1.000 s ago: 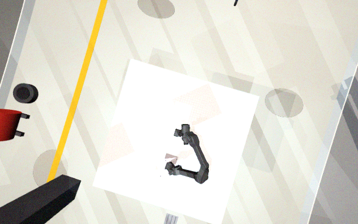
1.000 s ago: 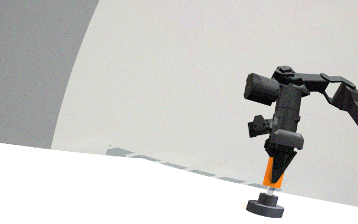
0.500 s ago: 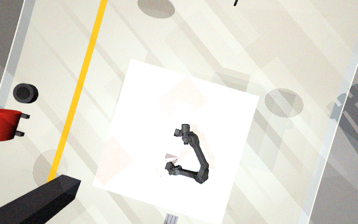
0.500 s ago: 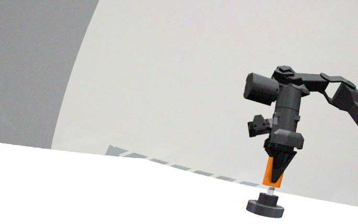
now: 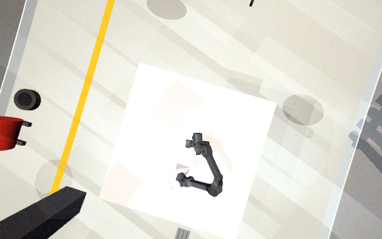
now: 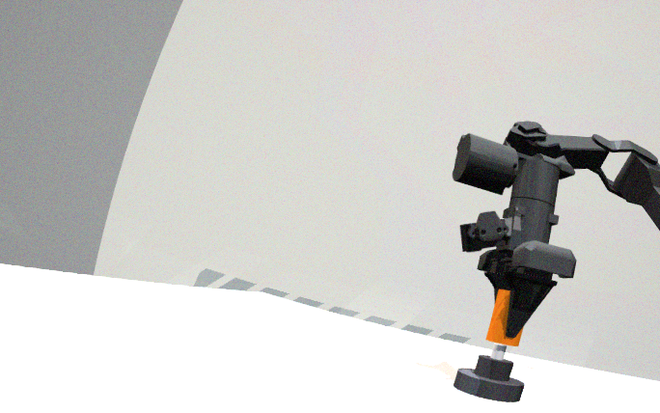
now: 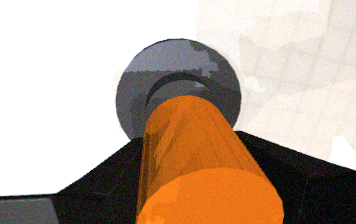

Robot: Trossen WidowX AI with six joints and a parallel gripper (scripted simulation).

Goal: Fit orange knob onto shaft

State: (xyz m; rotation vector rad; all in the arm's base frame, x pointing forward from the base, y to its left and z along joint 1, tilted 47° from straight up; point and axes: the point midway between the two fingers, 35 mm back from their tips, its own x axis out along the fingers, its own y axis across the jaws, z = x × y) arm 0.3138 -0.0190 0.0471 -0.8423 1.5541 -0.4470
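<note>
The orange knob lies 3 cm above my gripper tip. Also, from my gripper tip: dark round pedestal: 4 cm below.
</note>
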